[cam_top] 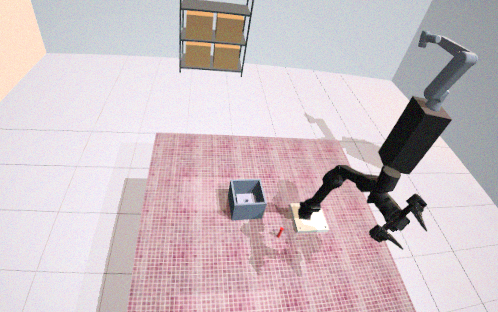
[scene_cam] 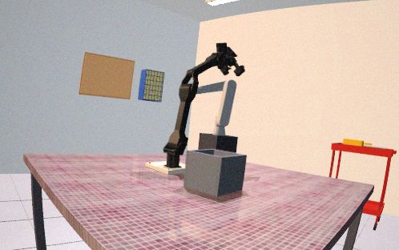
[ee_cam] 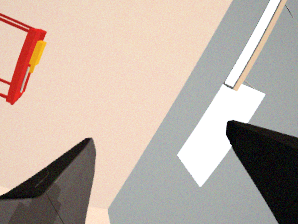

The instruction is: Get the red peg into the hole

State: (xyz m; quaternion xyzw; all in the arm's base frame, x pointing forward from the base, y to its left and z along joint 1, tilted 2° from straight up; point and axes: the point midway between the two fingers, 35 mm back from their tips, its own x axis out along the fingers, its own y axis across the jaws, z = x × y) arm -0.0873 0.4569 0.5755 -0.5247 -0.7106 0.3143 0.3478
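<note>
The red peg lies 580 mm below my gripper tip, 330 mm to the right of it and 240 mm ahead of it.
</note>
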